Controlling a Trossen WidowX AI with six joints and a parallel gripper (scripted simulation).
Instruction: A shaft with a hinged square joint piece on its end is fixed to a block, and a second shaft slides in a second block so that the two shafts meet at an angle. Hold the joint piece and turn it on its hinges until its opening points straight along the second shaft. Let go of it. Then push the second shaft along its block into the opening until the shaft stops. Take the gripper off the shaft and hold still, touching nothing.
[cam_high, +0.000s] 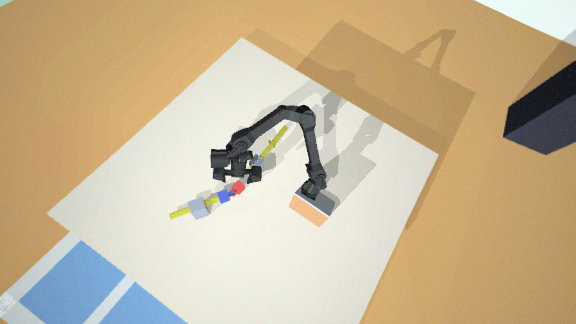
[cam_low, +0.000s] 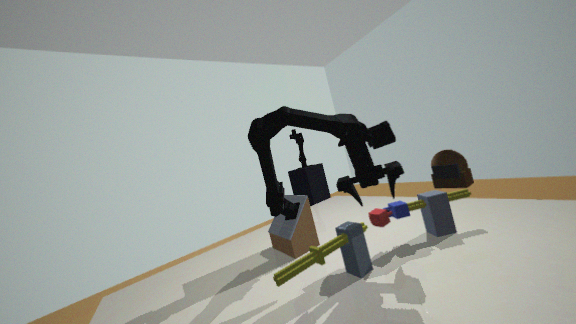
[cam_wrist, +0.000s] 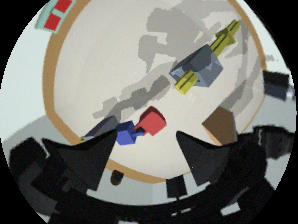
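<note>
Now: gripper tip 50 mm above the red square joint piece, 10 mm to the right of it and 10 mm past it.
</note>
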